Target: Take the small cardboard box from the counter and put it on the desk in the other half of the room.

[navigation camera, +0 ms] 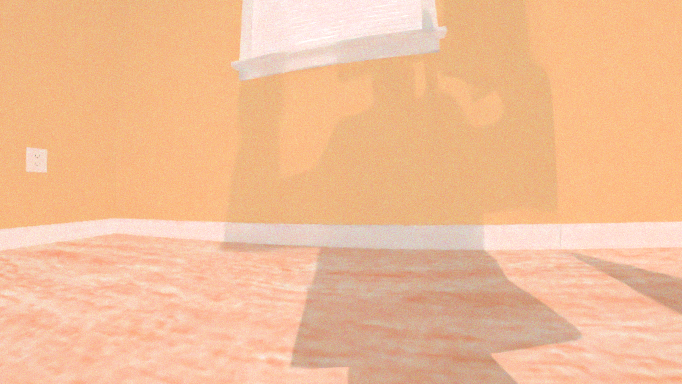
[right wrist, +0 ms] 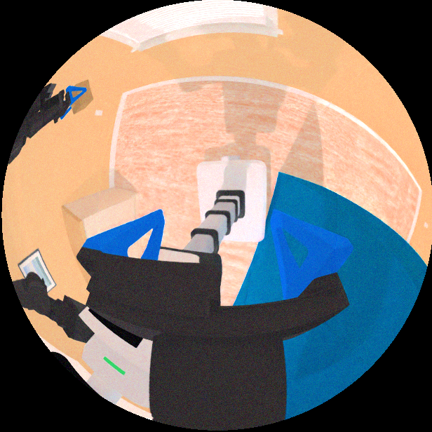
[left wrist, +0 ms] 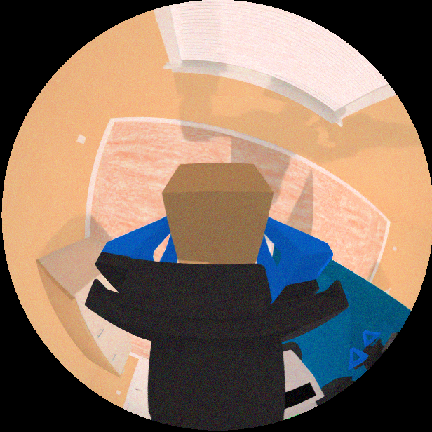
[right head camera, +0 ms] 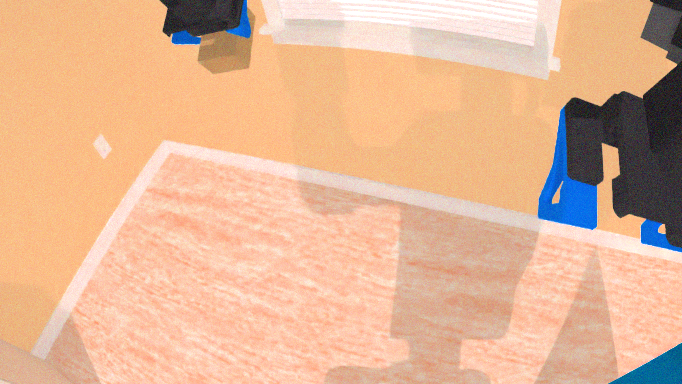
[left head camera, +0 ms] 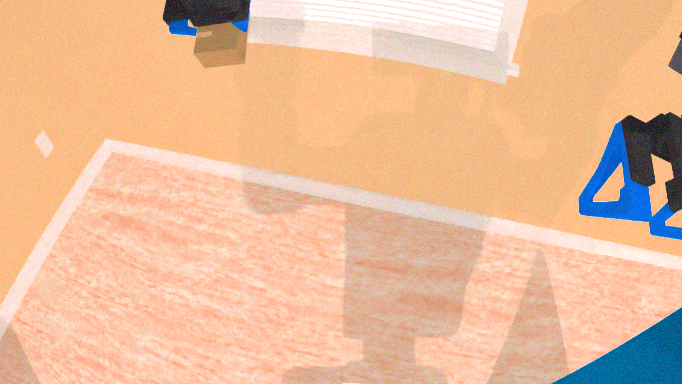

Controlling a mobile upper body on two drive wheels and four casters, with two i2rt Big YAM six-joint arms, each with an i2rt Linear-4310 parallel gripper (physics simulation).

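Places are measured from the left arm's base along level axes (x ahead, y up, z right), in centimetres.
Pixels of known places: left gripper, fingertip midpoint: [right head camera: 230, 37] [left head camera: 225, 30]; right gripper, fingertip midpoint: [right head camera: 594, 222] [left head camera: 617, 217].
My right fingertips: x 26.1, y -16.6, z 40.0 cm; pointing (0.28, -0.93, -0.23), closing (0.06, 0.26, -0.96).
Behind a point stands the place of what it marks.
The small cardboard box [left head camera: 220, 52] {z 0.9, x 54.2, y -21.6 cm} [right head camera: 227, 54] {z 2.0, x 54.1, y -20.9 cm} [left wrist: 217, 225] [right wrist: 86, 100] is brown and held in the air. My left gripper [left head camera: 214, 29] {z 0.1, x 59.8, y -21.6 cm} [right head camera: 214, 37] {z 0.1, x 59.8, y -21.6 cm} is shut on it, with a blue finger at each side of it in the left wrist view. My right gripper [right head camera: 617, 232] {z 40.0, x 26.1, y -16.6 cm} [right wrist: 217, 215] is open and empty, well apart from the box at the right of both head views. The counter and the desk cannot be made out for certain in these views.
A window [left head camera: 400, 30] {z 31.2, x 114.5, y -54.9 cm} [navigation camera: 340, 45] {z 25.3, x 112.8, y -59.7 cm} is in the orange wall [navigation camera: 125, 125] {z -103.6, x 147.3, y -76.3 cm} ahead. A large blue surface [left wrist: 345, 300] [right wrist: 350, 280] stands at the right. A beige-topped cabinet-like block [left wrist: 75, 270] [right wrist: 102, 205] stands at the left. A wall outlet [navigation camera: 36, 160] {z -119.7, x 116.5, y -101.1 cm} is at the left.
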